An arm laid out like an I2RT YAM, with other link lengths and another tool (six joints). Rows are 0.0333 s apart.
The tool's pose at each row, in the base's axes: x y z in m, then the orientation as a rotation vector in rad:
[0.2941, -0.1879, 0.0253, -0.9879, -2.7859, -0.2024]
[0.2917, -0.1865, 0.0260, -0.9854, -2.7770, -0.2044]
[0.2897, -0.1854, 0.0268, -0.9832, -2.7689, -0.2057]
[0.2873, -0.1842, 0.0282, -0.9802, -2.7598, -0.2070]
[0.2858, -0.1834, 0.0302, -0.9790, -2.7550, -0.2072]
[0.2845, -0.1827, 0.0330, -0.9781, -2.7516, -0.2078]
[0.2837, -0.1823, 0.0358, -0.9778, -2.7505, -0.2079]
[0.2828, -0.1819, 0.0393, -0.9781, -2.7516, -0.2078]
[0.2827, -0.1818, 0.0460, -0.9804, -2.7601, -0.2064]
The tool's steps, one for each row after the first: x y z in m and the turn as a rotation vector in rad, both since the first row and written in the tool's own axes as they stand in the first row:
[0.0028, -0.0004, -0.0001, 0.0013, 0.0091, 0.0009]
[0.0052, -0.0008, -0.0005, 0.0028, 0.0173, 0.0018]
[0.0081, -0.0013, -0.0013, 0.0047, 0.0266, 0.0024]
[0.0101, -0.0015, -0.0029, 0.0060, 0.0314, 0.0031]
[0.0121, -0.0016, -0.0054, 0.0066, 0.0348, 0.0034]
[0.0136, -0.0016, -0.0079, 0.0068, 0.0359, 0.0036]
[0.0153, -0.0016, -0.0111, 0.0066, 0.0348, 0.0034]
[0.0168, -0.0011, -0.0176, 0.0050, 0.0262, 0.0025]

